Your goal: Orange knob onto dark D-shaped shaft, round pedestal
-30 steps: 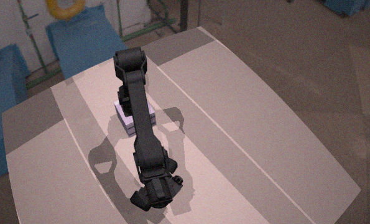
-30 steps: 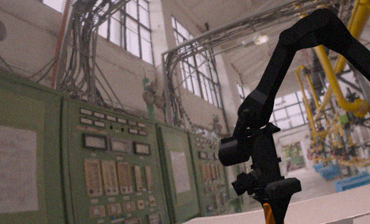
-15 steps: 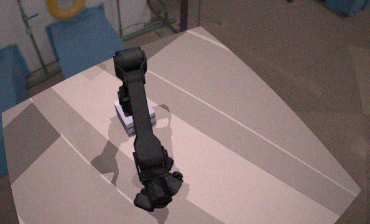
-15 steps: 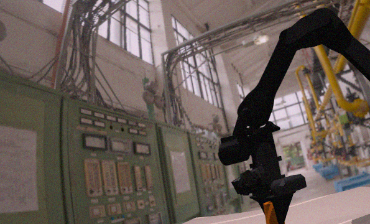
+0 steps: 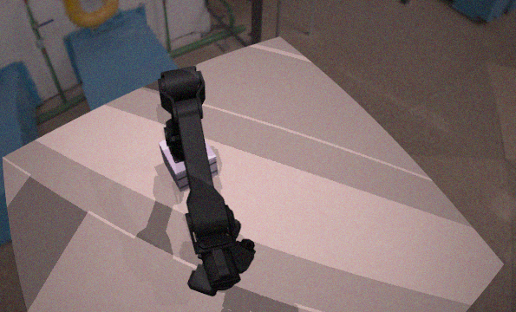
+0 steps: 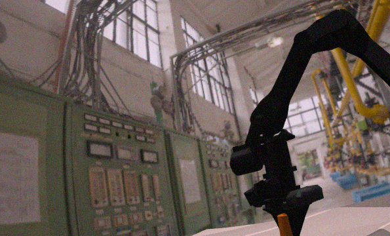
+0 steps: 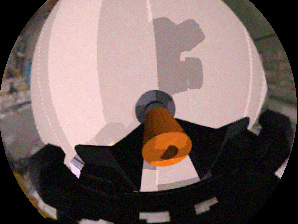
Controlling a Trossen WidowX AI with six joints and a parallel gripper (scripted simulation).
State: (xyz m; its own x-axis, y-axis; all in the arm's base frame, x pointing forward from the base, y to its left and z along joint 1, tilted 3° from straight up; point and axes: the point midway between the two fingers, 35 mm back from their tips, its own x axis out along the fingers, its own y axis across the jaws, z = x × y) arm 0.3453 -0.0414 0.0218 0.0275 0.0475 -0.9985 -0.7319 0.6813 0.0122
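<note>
Now: gripper tip 2 cm below the orange knob. Round my gripper tip: round pedestal (4 cm below).
</note>
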